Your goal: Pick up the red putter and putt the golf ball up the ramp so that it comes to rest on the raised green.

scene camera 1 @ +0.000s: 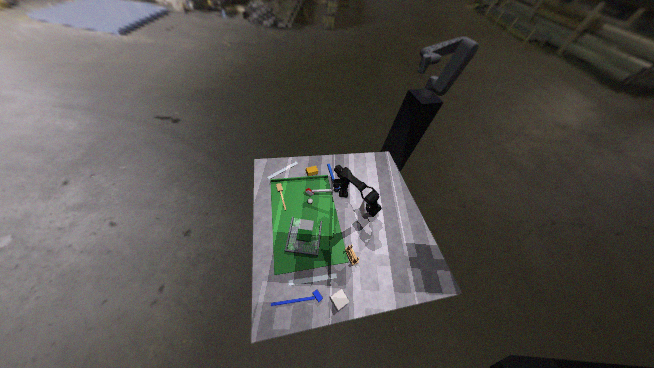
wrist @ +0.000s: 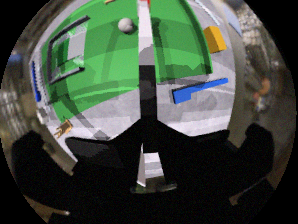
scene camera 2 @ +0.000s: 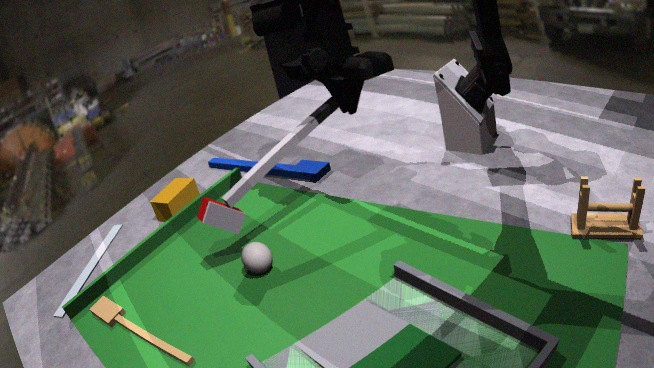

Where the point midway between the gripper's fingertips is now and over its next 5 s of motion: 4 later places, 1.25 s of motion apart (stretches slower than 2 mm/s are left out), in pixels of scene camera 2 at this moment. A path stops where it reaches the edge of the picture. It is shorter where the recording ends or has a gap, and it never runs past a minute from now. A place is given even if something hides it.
My gripper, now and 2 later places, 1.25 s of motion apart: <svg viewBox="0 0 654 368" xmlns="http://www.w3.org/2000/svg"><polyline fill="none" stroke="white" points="349,112 356,138 402,153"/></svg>
